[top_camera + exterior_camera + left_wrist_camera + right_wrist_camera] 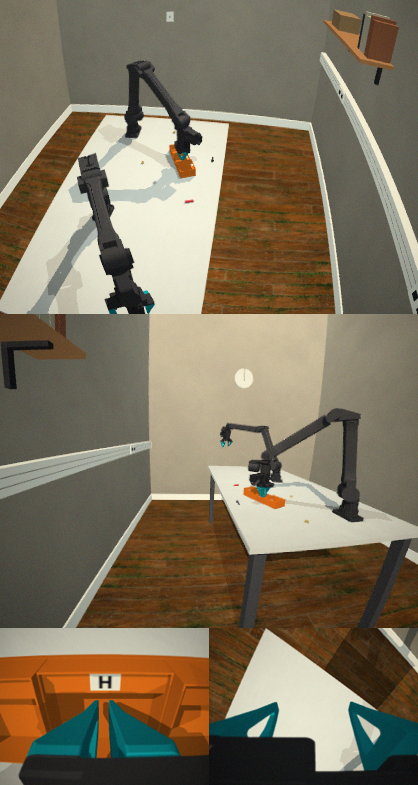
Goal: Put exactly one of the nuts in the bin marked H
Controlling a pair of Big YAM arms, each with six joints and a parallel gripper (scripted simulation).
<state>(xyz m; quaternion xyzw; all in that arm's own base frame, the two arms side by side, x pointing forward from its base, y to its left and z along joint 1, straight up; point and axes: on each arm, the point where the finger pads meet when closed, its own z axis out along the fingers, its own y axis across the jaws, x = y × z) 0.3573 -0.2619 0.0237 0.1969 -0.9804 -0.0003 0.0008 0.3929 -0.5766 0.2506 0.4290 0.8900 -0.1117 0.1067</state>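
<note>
The orange bin row lies right at my left hand.
</note>
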